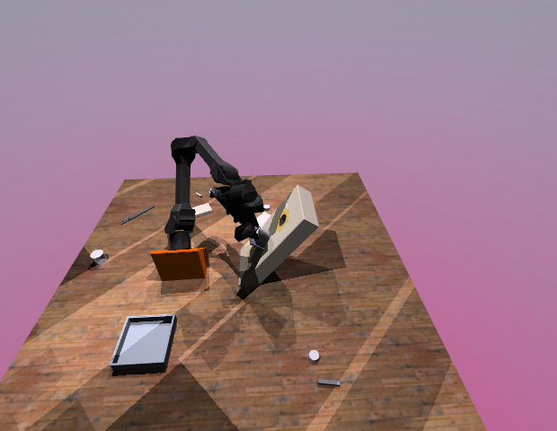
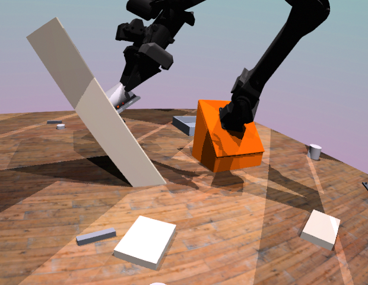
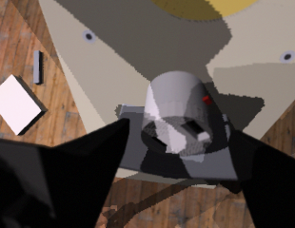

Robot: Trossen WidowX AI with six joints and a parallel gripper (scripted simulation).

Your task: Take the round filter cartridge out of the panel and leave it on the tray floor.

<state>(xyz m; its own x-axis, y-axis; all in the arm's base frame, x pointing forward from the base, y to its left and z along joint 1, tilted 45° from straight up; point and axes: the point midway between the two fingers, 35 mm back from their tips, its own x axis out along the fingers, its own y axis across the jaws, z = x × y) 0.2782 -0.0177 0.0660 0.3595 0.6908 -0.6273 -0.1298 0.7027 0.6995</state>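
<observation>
The round filter cartridge lies 1 cm ahead of my gripper tip and 1 cm below it. Also, from my gripper tip: grey tray 32 cm behind, 33 cm to the right, 17 cm below; then beige service panel 5 cm ahead, 1 cm to the left, 3 cm below; then grey bracket 5 cm below.
</observation>
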